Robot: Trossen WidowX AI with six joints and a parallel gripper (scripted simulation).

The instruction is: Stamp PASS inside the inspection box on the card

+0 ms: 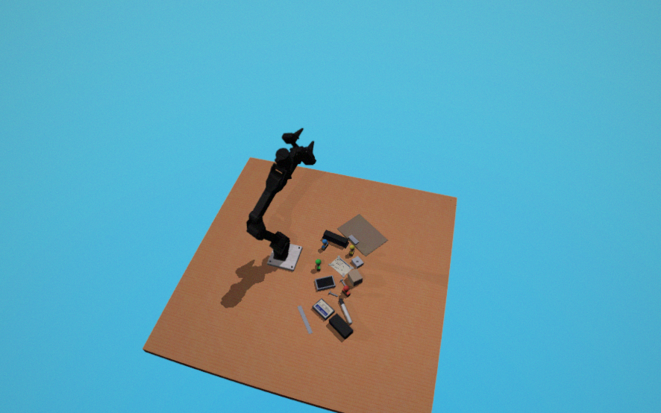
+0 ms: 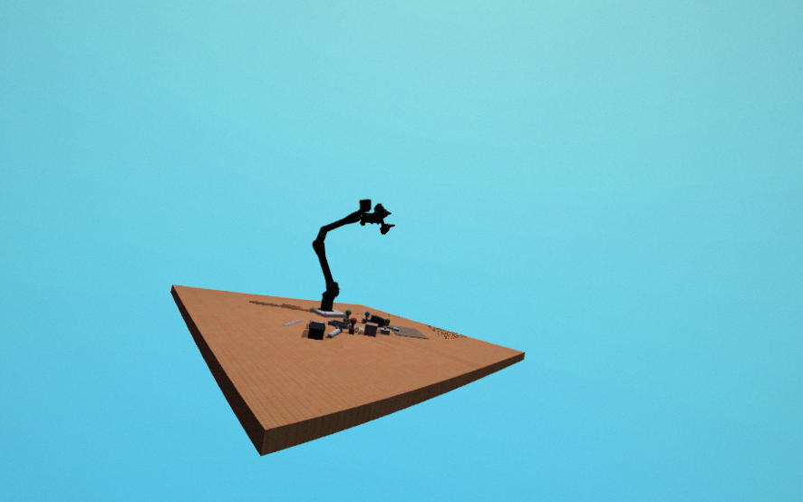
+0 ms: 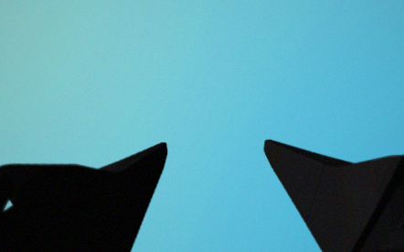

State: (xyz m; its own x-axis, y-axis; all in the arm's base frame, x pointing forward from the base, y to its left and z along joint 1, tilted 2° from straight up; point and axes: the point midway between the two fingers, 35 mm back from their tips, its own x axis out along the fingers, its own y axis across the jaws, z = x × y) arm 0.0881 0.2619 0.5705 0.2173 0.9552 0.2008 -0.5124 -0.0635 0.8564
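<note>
Right now my gripper tip is 11 cm short of the green-knobbed stamp, 29 cm to the left of it and 59 cm above it. From my gripper tip the other things lie so: yellow stamp: 25 cm ahead, 17 cm to the right, 59 cm below; blue stamp: 11 cm ahead, 17 cm to the right, 59 cm below; long black block: 15 cm ahead, 11 cm to the right, 59 cm below.
</note>
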